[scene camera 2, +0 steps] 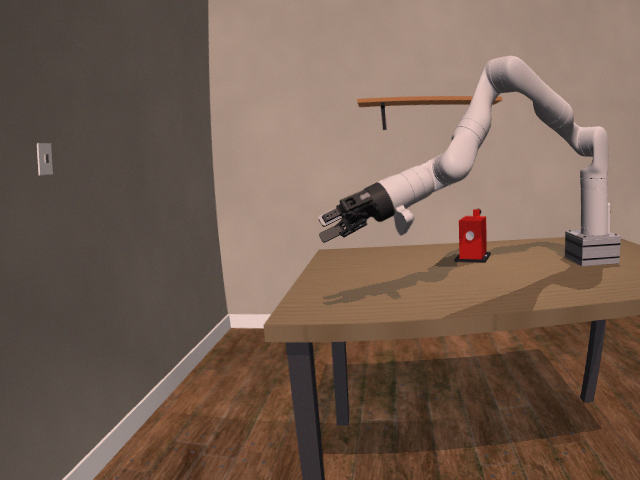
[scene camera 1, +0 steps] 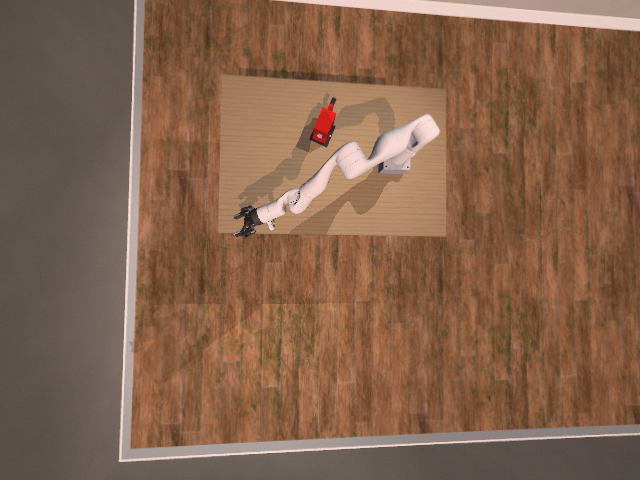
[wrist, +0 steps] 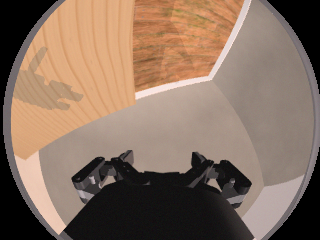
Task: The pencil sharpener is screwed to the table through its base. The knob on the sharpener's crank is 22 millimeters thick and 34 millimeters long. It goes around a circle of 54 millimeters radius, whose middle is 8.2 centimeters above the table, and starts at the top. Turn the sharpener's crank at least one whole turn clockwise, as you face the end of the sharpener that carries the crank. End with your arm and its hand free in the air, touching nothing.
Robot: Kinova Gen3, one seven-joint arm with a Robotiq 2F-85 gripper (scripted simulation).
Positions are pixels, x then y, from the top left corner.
Labels:
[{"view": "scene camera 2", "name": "gripper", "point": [320, 230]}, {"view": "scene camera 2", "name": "red pencil sharpener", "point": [470, 250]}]

